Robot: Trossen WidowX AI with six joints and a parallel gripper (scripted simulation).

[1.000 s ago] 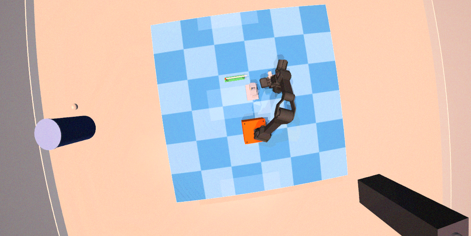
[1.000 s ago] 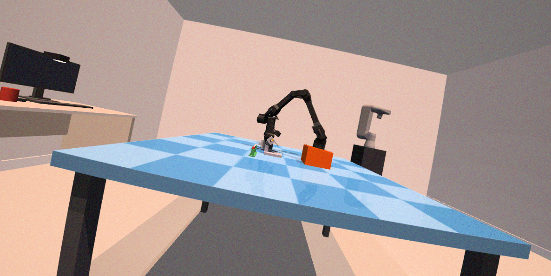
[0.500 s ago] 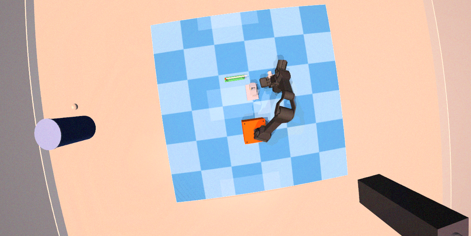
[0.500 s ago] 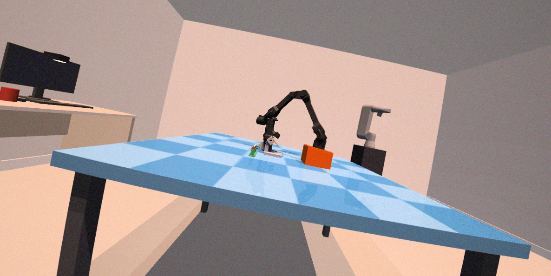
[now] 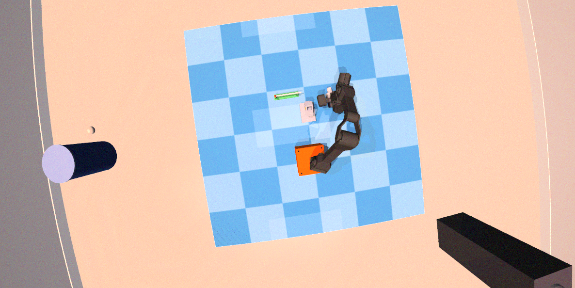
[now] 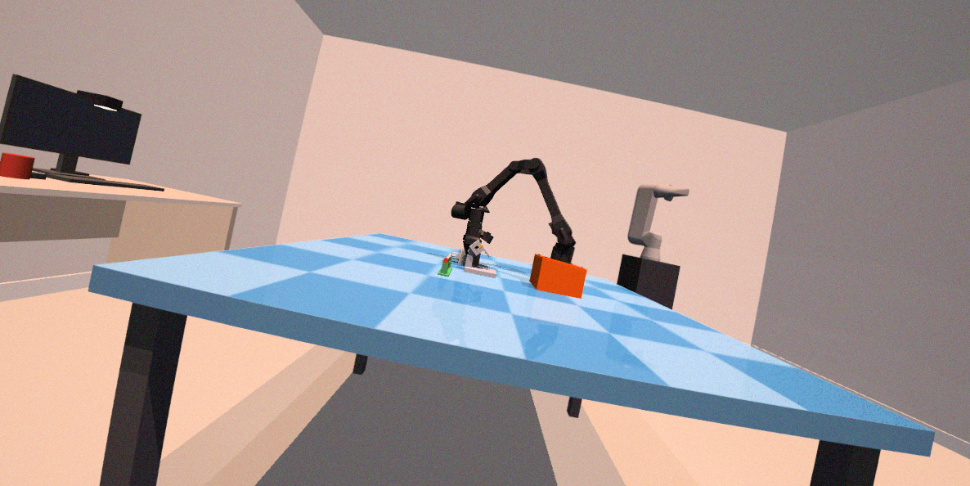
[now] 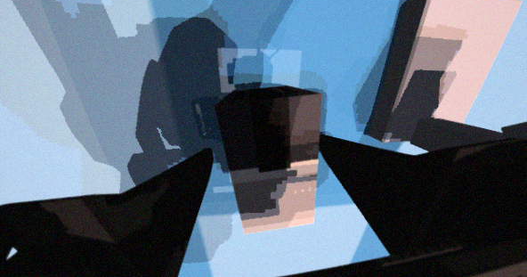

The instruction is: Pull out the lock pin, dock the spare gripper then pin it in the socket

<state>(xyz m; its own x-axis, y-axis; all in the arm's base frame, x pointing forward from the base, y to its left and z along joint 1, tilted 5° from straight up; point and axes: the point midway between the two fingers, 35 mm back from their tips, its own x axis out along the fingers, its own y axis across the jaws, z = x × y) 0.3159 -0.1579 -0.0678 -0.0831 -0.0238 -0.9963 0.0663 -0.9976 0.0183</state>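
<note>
The spare gripper lies 10 mm ahead of my gripper tip and 10 mm above it. The rest, counted from my gripper tip: green cradle 60 mm ahead, 250 mm to the left, 10 mm above.
</note>
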